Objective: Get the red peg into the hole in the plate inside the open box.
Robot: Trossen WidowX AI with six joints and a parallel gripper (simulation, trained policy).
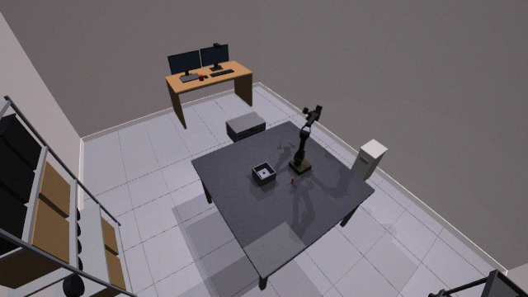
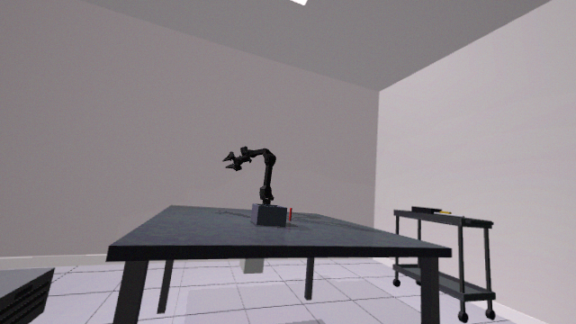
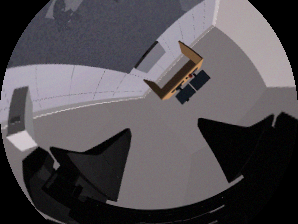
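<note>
Now: the red peg 450 mm ahead of my gripper tip, 480 mm to the left of it and 320 mm below it. From my gripper tip the other things lie so: grey box: 640 mm ahead, 290 mm to the left, 340 mm below.
</note>
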